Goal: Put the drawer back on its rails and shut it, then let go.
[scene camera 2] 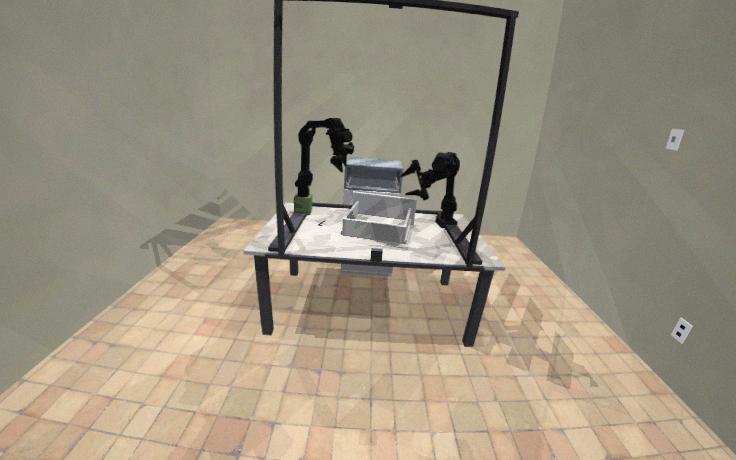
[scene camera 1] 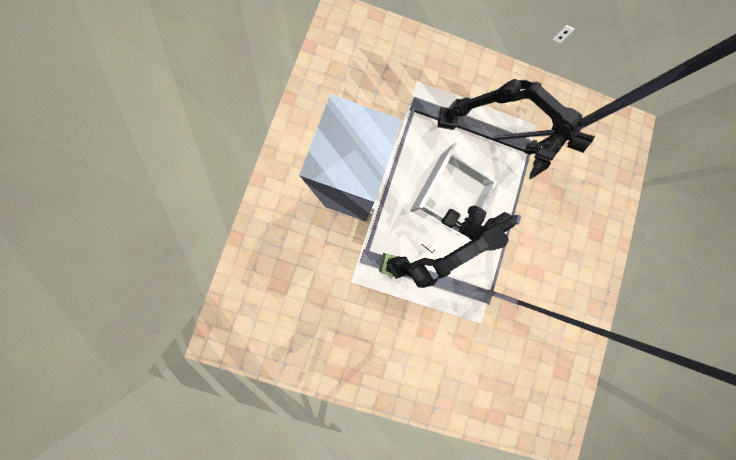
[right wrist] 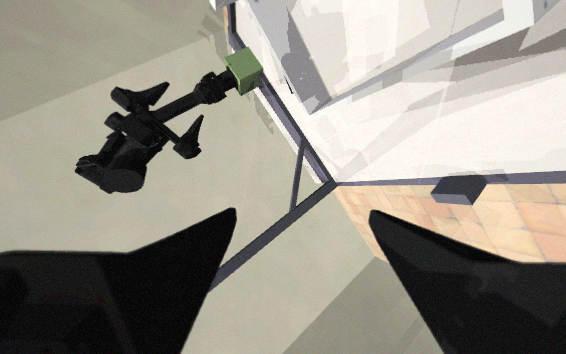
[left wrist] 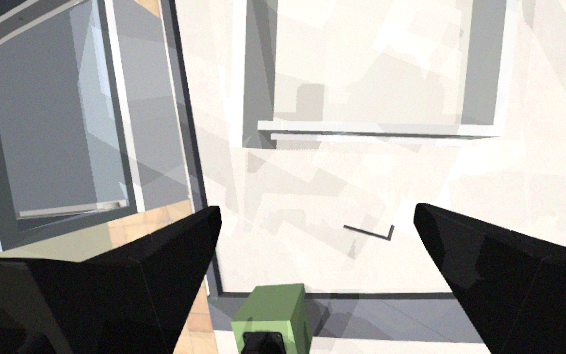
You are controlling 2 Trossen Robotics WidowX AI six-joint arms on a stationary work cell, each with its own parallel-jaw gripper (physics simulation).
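Seen in the pictures: left gripper, fingertip midpoint: [scene camera 2: 343, 169] [right wrist: 186, 99] [left wrist: 316, 213]; right gripper, fingertip midpoint: [scene camera 2: 402, 185] [scene camera 1: 530, 177] [right wrist: 301, 214]; left arm's base at its link origin: [scene camera 2: 303, 195] [scene camera 1: 393, 266] [right wrist: 232, 78] [left wrist: 266, 351]; right arm's base at its link origin: [scene camera 2: 446, 218] [scene camera 1: 449, 116].
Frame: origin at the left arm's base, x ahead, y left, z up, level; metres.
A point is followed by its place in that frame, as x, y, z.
The grey drawer [scene camera 1: 435, 176] @(0.480, -0.089, 0.043) [scene camera 2: 374, 230] @(0.419, -0.396, -0.054) [left wrist: 375, 127] @(0.298, -0.217, -0.008) [right wrist: 307, 87] @(0.284, -0.288, -0.044) rests on the table, out of the cabinet, its tall panel on the cabinet side. The blue-grey cabinet [scene camera 1: 352, 146] @(0.455, 0.327, 0.175) [scene camera 2: 374, 162] @(0.453, 0.317, 0.175) [left wrist: 7, 210] @(0.290, 0.173, 0.165) stands beyond the table's edge with its upper compartment open; a rail [left wrist: 70, 209] @(0.281, 0.313, 0.023) shows inside. My left gripper [scene camera 1: 462, 215] @(0.248, -0.159, 0.207) [scene camera 2: 344, 161] @(0.248, -0.159, 0.207) [left wrist: 316, 213] @(0.248, -0.159, 0.207) [right wrist: 186, 99] @(0.248, -0.159, 0.207) is open and empty, raised above the table beside the drawer's near side in the left wrist view. My right gripper [scene camera 1: 531, 161] [scene camera 2: 406, 183] @(0.529, -0.451, 0.200) [right wrist: 301, 214] @(0.529, -0.451, 0.200) is open and empty, raised and apart from the drawer.
A green block [scene camera 1: 385, 264] @(-0.002, 0.040, 0.000) [scene camera 2: 302, 203] @(0.004, -0.050, -0.036) [left wrist: 270, 305] @(0.050, -0.005, -0.040) [right wrist: 245, 70] @(0.050, -0.028, -0.041) is at my left arm's base. A thin black L-shaped piece [scene camera 1: 428, 248] @(0.129, -0.189, -0.103) [left wrist: 367, 233] @(0.132, -0.183, -0.103) lies on the table [scene camera 1: 390, 233] @(0.162, 0.037, -0.108). A dark frame post [scene camera 2: 278, 108] @(-0.006, -0.608, 0.516) rises beside it. A dark box [scene camera 2: 376, 254] @(0.412, -0.637, -0.071) [right wrist: 460, 190] @(0.430, -0.616, -0.061) is on the table's edge.
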